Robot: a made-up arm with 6 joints. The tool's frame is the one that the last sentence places.
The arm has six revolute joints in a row. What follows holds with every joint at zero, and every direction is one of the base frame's. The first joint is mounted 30 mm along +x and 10 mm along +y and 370 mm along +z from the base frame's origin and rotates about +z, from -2.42 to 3.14 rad. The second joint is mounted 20 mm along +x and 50 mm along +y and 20 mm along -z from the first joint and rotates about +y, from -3.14 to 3.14 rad. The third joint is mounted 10 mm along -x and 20 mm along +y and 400 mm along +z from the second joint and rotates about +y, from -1.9 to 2.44 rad. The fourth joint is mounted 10 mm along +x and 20 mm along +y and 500 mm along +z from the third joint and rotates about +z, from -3.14 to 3.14 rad. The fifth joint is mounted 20 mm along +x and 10 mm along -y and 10 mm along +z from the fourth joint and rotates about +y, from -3.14 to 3.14 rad. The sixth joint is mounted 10 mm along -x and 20 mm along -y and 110 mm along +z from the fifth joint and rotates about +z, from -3.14 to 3.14 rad. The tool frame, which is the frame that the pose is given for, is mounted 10 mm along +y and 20 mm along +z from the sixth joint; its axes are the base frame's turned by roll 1.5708, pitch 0 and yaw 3.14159 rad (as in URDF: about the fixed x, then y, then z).
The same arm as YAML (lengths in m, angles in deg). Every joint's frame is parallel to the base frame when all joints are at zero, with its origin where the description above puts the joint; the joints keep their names.
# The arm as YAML. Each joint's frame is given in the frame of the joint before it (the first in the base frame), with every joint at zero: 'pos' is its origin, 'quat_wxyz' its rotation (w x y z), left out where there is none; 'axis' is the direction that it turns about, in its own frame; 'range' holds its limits. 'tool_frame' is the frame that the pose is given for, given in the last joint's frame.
length_unit: m
angle_unit: deg
joints:
  - joint: joint 1
    pos: [0.03, 0.01, 0.37]
    axis: [0.0, 0.0, 1.0]
    range: [-138.66, 179.91]
  - joint: joint 2
    pos: [0.02, 0.05, -0.02]
    axis: [0.0, 1.0, 0.0]
    range: [-179.91, 179.91]
  - joint: joint 3
    pos: [-0.01, 0.02, 0.4]
    axis: [0.0, 1.0, 0.0]
    range: [-108.86, 139.8]
  - joint: joint 4
    pos: [0.01, 0.02, 0.5]
    axis: [0.0, 0.0, 1.0]
    range: [-179.91, 179.91]
  - joint: joint 5
    pos: [0.02, -0.01, 0.01]
    axis: [0.0, 1.0, 0.0]
    range: [-179.91, 179.91]
  - joint: joint 6
    pos: [-0.01, -0.02, 0.11]
    axis: [0.0, 0.0, 1.0]
    range: [-179.91, 179.91]
tool_frame:
  pos: [0.0, 0.01, 0.02]
  quat_wxyz: [0.0, 0.0, 0.707108, 0.707105]

